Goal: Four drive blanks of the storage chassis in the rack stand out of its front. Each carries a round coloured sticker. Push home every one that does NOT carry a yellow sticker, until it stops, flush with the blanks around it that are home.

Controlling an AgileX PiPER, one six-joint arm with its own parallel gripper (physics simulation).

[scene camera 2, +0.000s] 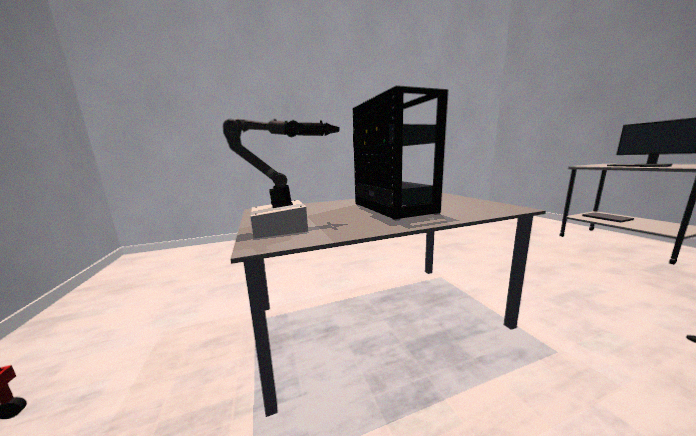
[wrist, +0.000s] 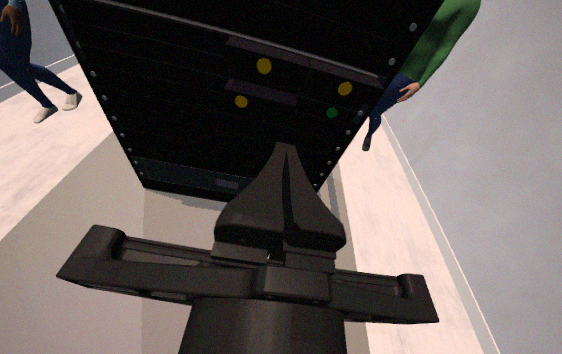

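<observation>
The black rack (scene camera 2: 440, 154) (wrist: 107, 82) stands on the table, its front facing my gripper. In the wrist view, an upper left yellow sticker (wrist: 264, 66), an upper right yellow sticker (wrist: 345, 88) and a lower left yellow sticker (wrist: 241, 101) are on blanks whose lit top faces show that they stand out. The green sticker (wrist: 332, 112) is at the lower right; no lit top face shows above it, and its blank looks flush with the dark front around it. My gripper (scene camera 2: 339, 128) (wrist: 282, 154) is shut and empty, in the air a short way before the rack front, apart from it.
The table (scene camera 2: 487, 207) carries the rack and the arm's white base block (scene camera 2: 279, 221). A person in green (wrist: 452, 40) shows beyond the rack's right side, and another person's legs (wrist: 42, 75) show at the left. A desk with a monitor (scene camera 2: 657, 137) stands far right.
</observation>
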